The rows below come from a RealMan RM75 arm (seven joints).
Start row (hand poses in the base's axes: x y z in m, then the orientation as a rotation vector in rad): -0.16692, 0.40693, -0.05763, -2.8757, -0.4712, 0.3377
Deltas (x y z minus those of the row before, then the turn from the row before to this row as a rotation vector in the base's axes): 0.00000, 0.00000, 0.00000, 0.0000, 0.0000, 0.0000; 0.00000, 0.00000, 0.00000, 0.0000, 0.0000, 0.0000; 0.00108, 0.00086, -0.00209, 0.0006, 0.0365, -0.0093; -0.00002, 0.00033, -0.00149, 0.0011, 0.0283, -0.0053; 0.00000, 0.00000, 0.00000, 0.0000, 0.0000, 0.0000; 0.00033, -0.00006, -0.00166, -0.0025, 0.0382, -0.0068; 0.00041, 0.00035, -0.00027, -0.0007, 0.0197, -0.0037; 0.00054, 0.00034, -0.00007, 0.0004, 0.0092, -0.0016; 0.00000, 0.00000, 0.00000, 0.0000, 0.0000, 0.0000; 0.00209, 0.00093, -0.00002, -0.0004, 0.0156, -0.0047; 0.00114, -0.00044, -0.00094, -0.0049, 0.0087, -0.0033; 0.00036, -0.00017, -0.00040, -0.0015, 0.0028, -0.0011; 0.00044, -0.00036, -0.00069, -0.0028, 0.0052, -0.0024; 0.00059, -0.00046, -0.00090, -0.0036, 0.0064, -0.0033; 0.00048, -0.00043, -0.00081, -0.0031, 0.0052, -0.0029; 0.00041, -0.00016, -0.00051, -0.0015, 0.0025, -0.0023
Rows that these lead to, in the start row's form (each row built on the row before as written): -0.16692, 0.40693, -0.05763, -2.8757, -0.4712, 0.3377; -0.16692, 0.40693, -0.05763, -2.8757, -0.4712, 0.3377; -0.16584, 0.40779, -0.05972, -2.8649, -0.4513, 0.3877; -0.16586, 0.40812, -0.06121, -2.8551, -0.4386, 0.4264; -0.16586, 0.40812, -0.06121, -2.8551, -0.4386, 0.4264; -0.16553, 0.40806, -0.06287, -2.8449, -0.4216, 0.4797; -0.16512, 0.40841, -0.06314, -2.8387, -0.4126, 0.5068; -0.16458, 0.40875, -0.06321, -2.8350, -0.4087, 0.5192; -0.16458, 0.40875, -0.06321, -2.8350, -0.4087, 0.5192; -0.16249, 0.40968, -0.06323, -2.8298, -0.3990, 0.5402; -0.16135, 0.40924, -0.06417, -2.8313, -0.3919, 0.5534; -0.16099, 0.40907, -0.06457, -2.8317, -0.3896, 0.5576; -0.16055, 0.40871, -0.06526, -2.8324, -0.3847, 0.5654; -0.15996, 0.40825, -0.06616, -2.8334, -0.3782, 0.5749; -0.15948, 0.40782, -0.06697, -2.8344, -0.3725, 0.5827; -0.15907, 0.40766, -0.06748, -2.8349, -0.3685, 0.5863
